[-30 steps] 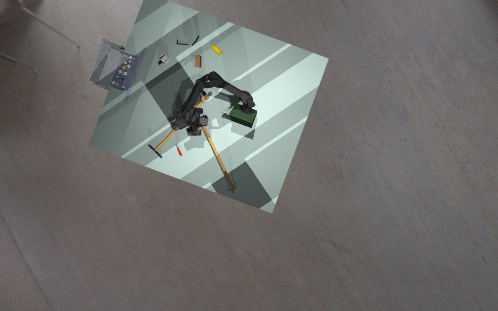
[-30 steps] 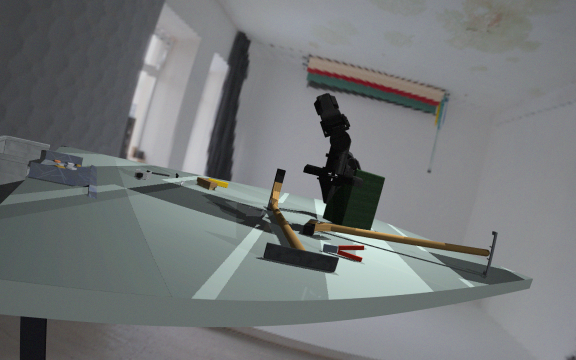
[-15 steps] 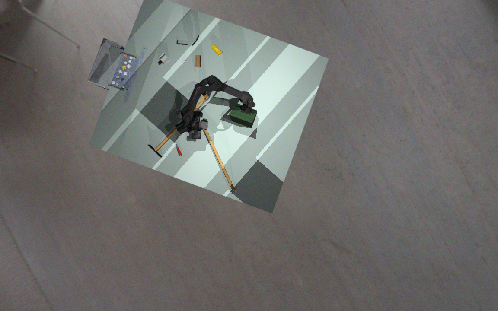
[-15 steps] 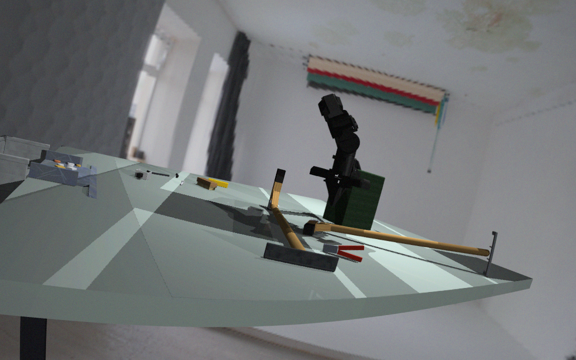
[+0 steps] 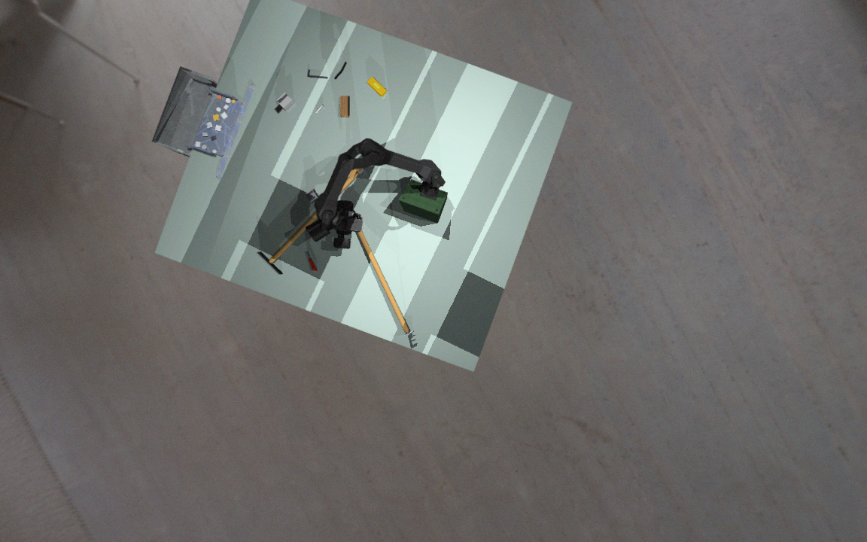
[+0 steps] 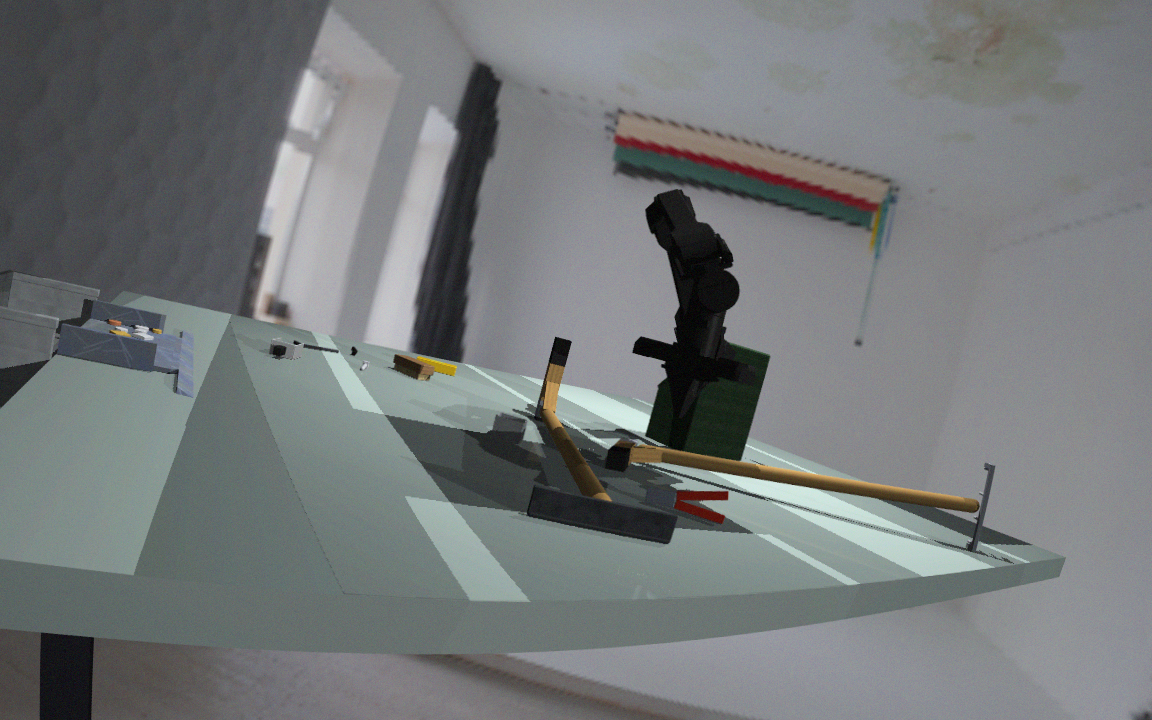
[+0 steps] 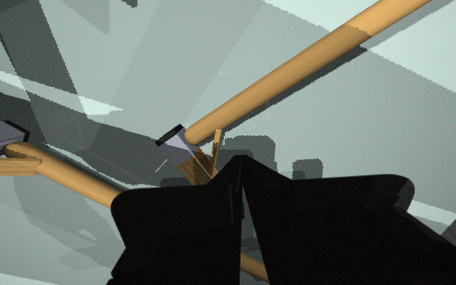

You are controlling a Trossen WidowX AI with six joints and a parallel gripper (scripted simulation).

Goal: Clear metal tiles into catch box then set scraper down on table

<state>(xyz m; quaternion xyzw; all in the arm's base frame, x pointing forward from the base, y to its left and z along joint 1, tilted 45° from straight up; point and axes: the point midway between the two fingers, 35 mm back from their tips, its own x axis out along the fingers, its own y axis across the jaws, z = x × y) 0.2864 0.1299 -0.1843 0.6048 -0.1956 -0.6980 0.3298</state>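
The long scraper is 18 cm ahead of my gripper tip, 2 cm below it and 1 cm to the right of it. The rest, counted from my gripper tip: wooden block: 52 cm to the right, 20 cm ahead, 7 cm below; then small grey box: 22 cm ahead, 9 cm to the right, 8 cm below; then red-handled tool: 18 cm to the left, 14 cm ahead, 7 cm below.
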